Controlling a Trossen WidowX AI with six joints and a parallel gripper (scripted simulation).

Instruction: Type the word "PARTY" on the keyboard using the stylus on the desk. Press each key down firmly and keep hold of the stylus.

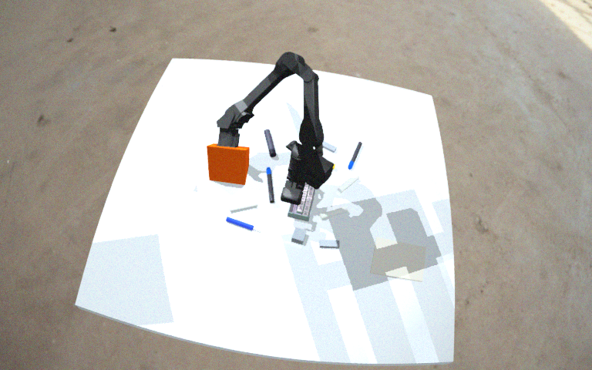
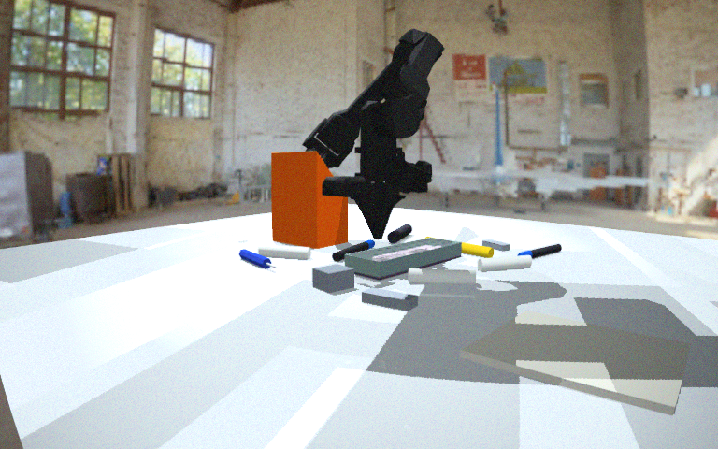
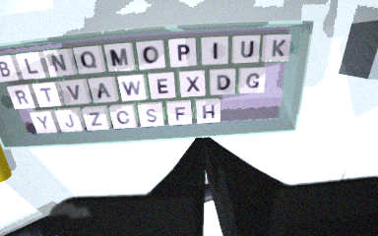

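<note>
The blue stylus is 130 mm behind my gripper tip, 130 mm to the right of it and 30 mm below it. The rest, counted from my gripper tip: yellow marker (50 mm ahead, 180 mm to the left, 30 mm below); dark marker (110 mm behind, 230 mm to the left, 30 mm below); pale flat pad (380 mm ahead, 190 mm to the right, 40 mm below).
</note>
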